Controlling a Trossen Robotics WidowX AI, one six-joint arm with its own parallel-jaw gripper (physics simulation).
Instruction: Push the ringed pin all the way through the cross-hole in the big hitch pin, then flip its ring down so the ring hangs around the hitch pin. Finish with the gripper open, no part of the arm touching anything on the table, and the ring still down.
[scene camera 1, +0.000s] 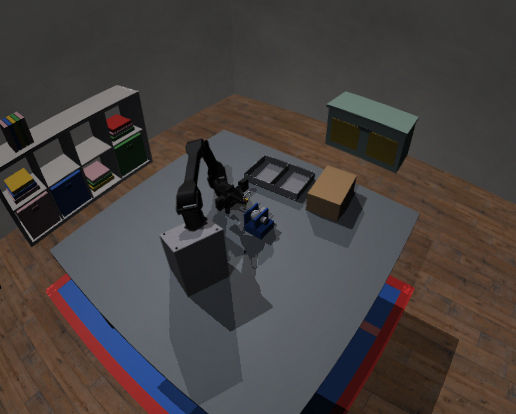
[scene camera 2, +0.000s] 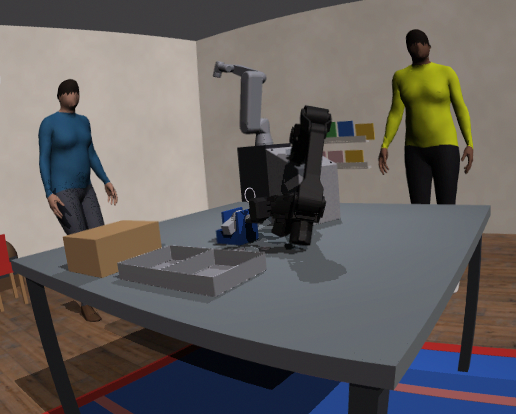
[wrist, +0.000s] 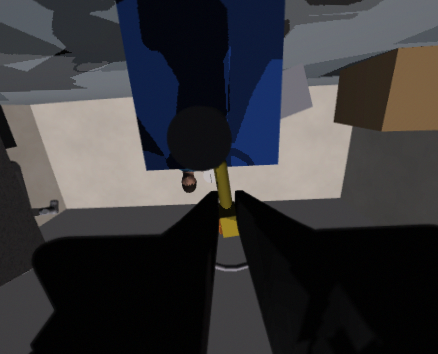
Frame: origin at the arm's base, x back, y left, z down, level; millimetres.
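Where they show: gripper, between the fingertips: (scene camera 1: 246, 202) (wrist: 226, 198); arm's base, origin of its link: (scene camera 1: 195, 225) (scene camera 2: 298, 159).
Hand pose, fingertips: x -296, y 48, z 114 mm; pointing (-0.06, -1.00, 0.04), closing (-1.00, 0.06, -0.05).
Things, the pixels of their top centre, and the offset from my fingertips. "spot": a spot on its surface instead.
- blue holder, centre of its top: (wrist: 230, 159) (scene camera 2: 238, 210) (scene camera 1: 256, 208) dz +11, dx -10, dy -45 mm
- big grey hitch pin, a spot on its surface: (scene camera 2: 229, 226) spot: dz +48, dx -62, dy -35 mm
- ringed pin, a spot on its surface: (wrist: 224, 186) spot: dz +11, dx +2, dy +9 mm
- thin ring, centre of its top: (wrist: 234, 273) (scene camera 2: 249, 187) dz -56, dx -3, dy +0 mm
- grey two-part tray, centre of its top: (scene camera 2: 187, 258) (scene camera 1: 279, 172) dz +66, dx -321, dy +94 mm
- brown box, centre of its top: (wrist: 430, 123) (scene camera 2: 110, 228) (scene camera 1: 333, 183) dz +8, dx -377, dy -191 mm
The blue holder (scene camera 1: 258, 229) (scene camera 2: 223, 236) (wrist: 255, 117) stands on the table. The big grey hitch pin (scene camera 1: 264, 219) (scene camera 2: 229, 226) lies across it, and its round end (wrist: 199, 137) looks dark in the wrist view. My gripper (scene camera 1: 244, 199) (scene camera 2: 252, 210) (wrist: 226, 198) is beside the holder, above the table, shut on the ringed pin (wrist: 224, 186), a yellow shaft with a yellow block. The shaft points at the hitch pin and meets the lower right edge of its dark end in the wrist view. The cross-hole is hidden. The thin ring (scene camera 2: 250, 188) (wrist: 231, 269) stands up above the fingers.
A grey two-part tray (scene camera 1: 274, 189) (scene camera 2: 170, 282) and a brown box (scene camera 1: 327, 192) (scene camera 2: 112, 245) (wrist: 412, 90) stand on the table near the holder. The arm's grey pedestal block (scene camera 1: 200, 265) stands on the other side.
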